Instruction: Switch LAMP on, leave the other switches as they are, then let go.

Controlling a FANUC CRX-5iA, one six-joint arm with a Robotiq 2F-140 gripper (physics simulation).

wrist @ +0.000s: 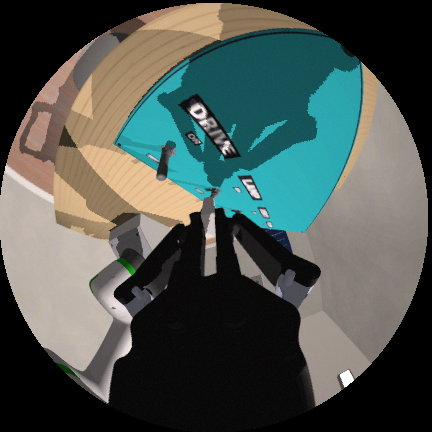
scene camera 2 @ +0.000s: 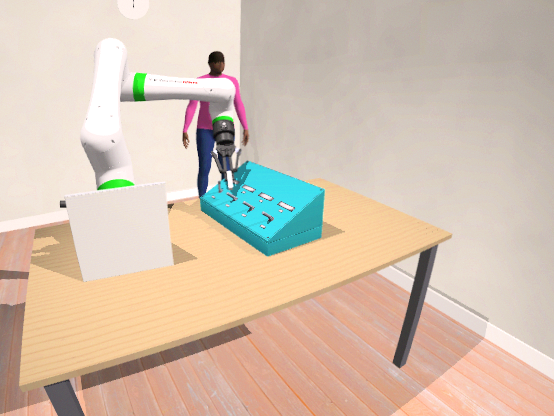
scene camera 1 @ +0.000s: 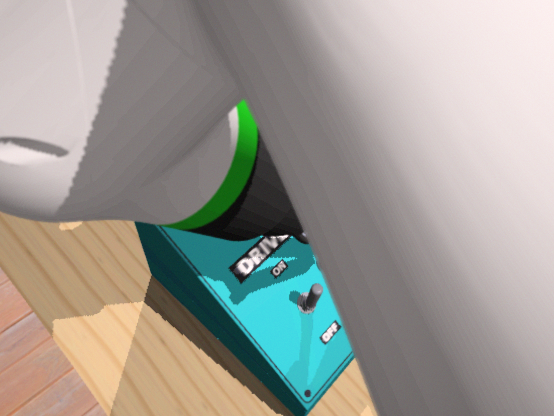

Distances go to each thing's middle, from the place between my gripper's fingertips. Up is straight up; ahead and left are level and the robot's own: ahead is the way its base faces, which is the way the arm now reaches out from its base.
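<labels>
I see the switch panel (scene camera 1: 251, 295), which, counted from my hand, is 8 cm to the right of it, 8 cm ahead of it and 5 cm below it.
</labels>
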